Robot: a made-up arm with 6 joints. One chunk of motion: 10 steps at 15 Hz.
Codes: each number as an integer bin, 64 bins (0 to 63) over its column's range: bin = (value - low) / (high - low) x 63, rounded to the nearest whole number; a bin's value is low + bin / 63 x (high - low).
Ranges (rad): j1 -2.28..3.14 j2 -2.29..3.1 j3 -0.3..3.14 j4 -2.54..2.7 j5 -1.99..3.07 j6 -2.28..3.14
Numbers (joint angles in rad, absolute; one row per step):
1: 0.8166 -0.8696 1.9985 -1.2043 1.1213 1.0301
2: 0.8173 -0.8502 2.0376 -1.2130 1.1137 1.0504
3: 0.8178 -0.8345 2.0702 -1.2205 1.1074 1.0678
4: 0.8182 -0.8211 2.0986 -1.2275 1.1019 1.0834
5: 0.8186 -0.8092 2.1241 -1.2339 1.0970 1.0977
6: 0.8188 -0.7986 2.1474 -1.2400 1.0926 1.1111
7: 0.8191 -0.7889 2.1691 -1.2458 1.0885 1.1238
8: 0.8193 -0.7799 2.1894 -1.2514 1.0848 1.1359
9: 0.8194 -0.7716 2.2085 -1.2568 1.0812 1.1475
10: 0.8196 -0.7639 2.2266 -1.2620 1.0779 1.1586
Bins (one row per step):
1: 36 17 42 16 39 38
2: 36 17 43 16 39 39
3: 36 17 43 16 39 39
4: 36 17 44 16 38 39
5: 36 17 44 16 38 39
6: 36 17 45 16 38 39
7: 36 18 45 16 38 40
8: 36 18 46 15 38 40
9: 36 18 46 15 38 40
10: 36 18 46 15 38 40

